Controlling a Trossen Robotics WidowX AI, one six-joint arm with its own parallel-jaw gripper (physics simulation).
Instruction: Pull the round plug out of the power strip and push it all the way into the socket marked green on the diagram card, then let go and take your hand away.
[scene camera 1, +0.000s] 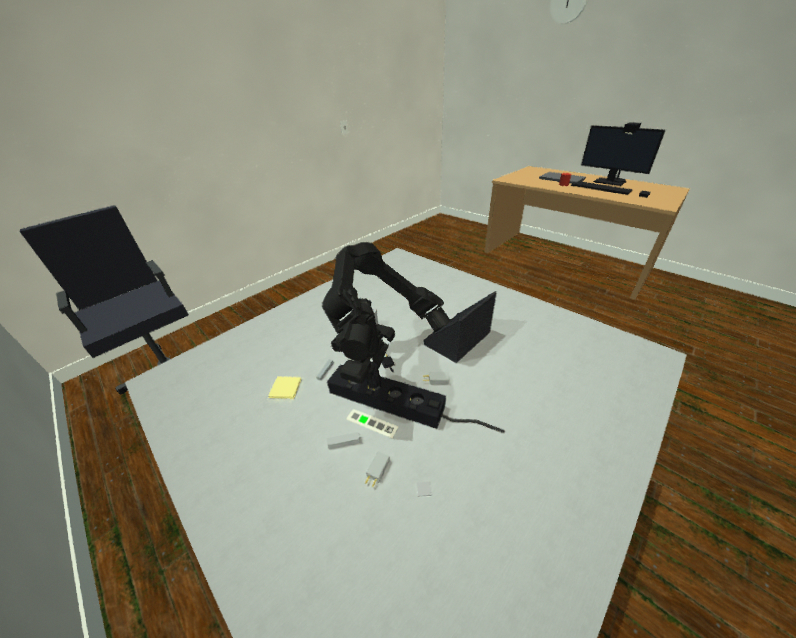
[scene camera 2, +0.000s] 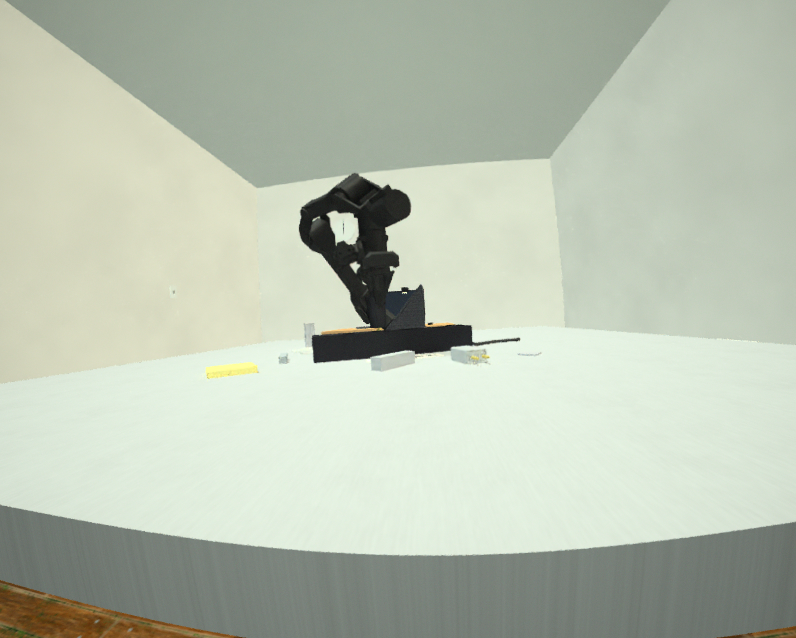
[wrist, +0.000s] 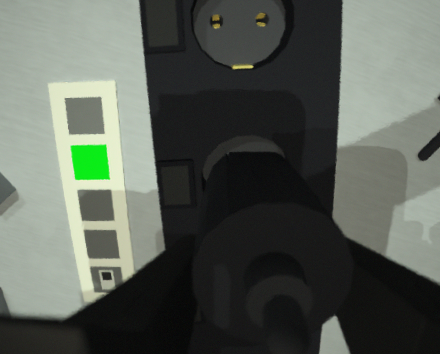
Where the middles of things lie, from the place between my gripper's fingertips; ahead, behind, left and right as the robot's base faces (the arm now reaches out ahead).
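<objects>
A diagram card (wrist: 85, 115) is 7 cm ahead of my gripper, 5 cm to the left of it and 10 cm below it. The round black plug (wrist: 269, 262) is 1 cm to the right of my hand, and going by their middles, it is the nearest to my gripper of the things named here. Then there is the black power strip (scene camera 2: 356, 345): my gripper is 7 cm above it, 2 cm past it and 10 cm to the right of it.
</objects>
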